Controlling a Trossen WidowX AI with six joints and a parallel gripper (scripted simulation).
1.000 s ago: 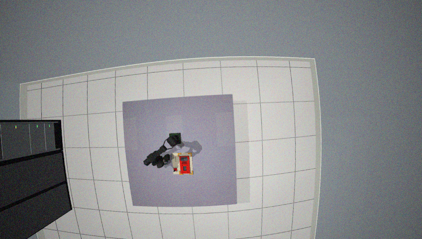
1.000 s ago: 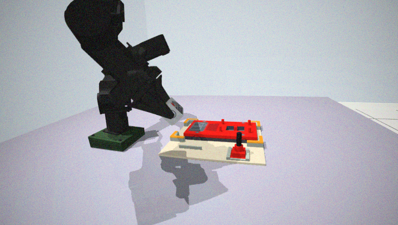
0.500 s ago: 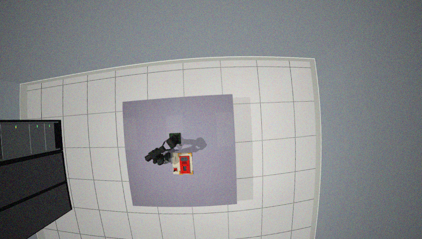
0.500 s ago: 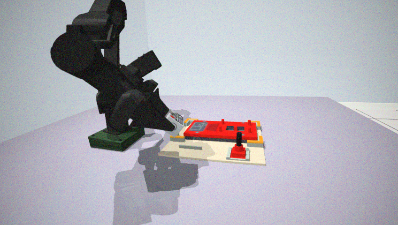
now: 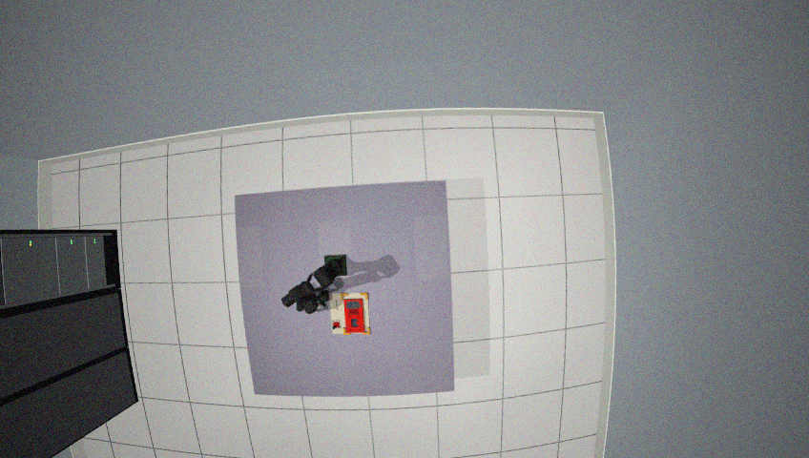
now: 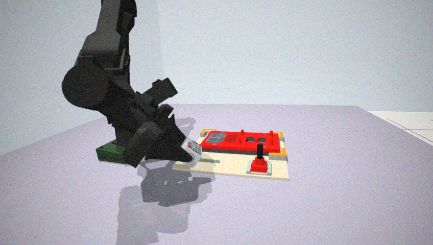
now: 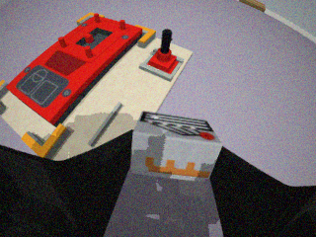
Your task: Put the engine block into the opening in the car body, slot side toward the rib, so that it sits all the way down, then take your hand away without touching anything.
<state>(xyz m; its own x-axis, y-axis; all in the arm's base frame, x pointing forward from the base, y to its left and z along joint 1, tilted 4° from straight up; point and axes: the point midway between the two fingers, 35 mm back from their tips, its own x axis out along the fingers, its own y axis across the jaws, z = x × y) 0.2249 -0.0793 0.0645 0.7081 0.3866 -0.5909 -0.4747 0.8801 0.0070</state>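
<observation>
Now: the black upright peg 110 mm ahead of my gripper tip, 80 mm to the left of it and 30 mm below it. Also, from my gripper tip: engine block (right at my gripper tip).
</observation>
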